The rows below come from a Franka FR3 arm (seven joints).
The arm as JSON. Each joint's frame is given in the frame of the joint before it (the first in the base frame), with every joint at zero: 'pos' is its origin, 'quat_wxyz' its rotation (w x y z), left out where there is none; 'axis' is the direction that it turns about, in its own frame. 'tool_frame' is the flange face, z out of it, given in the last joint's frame.
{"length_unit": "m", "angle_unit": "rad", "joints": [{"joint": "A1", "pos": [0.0, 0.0, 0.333], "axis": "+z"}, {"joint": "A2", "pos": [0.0, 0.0, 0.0], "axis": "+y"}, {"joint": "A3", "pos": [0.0, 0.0, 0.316], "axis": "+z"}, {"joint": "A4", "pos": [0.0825, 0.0, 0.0], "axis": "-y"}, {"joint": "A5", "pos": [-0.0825, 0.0, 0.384], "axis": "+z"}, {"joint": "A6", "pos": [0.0, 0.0, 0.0], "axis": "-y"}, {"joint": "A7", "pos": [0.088, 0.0, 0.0], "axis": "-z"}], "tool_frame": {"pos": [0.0, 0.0, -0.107], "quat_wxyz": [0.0, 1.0, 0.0, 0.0]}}
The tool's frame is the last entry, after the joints.
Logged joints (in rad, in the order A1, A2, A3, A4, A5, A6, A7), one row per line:
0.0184 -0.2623 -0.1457 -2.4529 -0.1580 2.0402 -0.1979
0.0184 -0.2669 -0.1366 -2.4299 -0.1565 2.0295 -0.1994
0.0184 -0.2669 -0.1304 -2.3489 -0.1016 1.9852 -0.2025
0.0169 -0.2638 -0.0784 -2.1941 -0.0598 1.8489 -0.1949
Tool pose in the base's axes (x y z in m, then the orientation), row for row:
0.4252 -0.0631 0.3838 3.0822 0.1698 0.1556
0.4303 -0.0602 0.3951 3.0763 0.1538 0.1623
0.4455 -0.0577 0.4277 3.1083 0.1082 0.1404
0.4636 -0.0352 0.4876 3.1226 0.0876 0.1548
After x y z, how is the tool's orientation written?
As angles about the fixed x, y, z axes (roll, pitch, yaw), in radians.
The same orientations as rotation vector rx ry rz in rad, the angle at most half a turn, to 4 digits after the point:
3.0491 0.2455 -0.2525
3.0452 0.2554 -0.2266
3.0887 0.2200 -0.1637
3.1036 0.2420 -0.1337

